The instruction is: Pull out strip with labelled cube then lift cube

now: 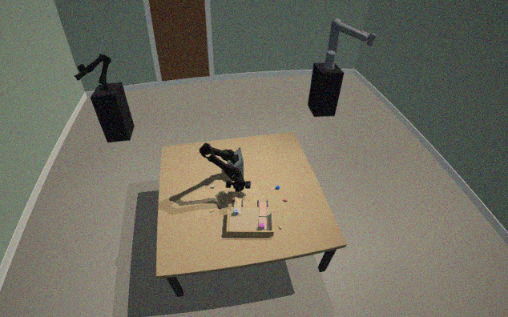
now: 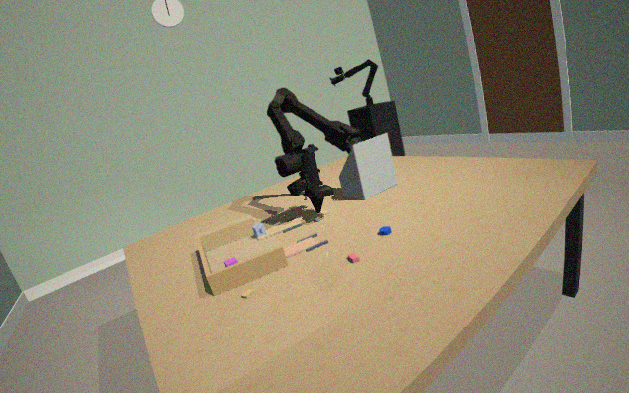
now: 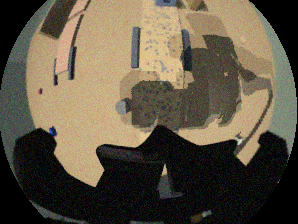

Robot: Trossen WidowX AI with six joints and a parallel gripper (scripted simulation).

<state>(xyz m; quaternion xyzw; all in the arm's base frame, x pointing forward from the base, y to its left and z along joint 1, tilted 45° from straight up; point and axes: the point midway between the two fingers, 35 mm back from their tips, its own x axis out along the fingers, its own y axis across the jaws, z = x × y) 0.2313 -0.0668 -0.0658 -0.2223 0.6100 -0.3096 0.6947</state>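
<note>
The labelled cube lies 200 mm ahead of my gripper tip, 40 mm to the right of it and 20 mm above it. From my gripper tip the other things lie so: pink strip (190 mm ahead, 160 mm to the left); blue disc (310 mm to the left); white piece (70 mm behind, 200 mm to the right).
</note>
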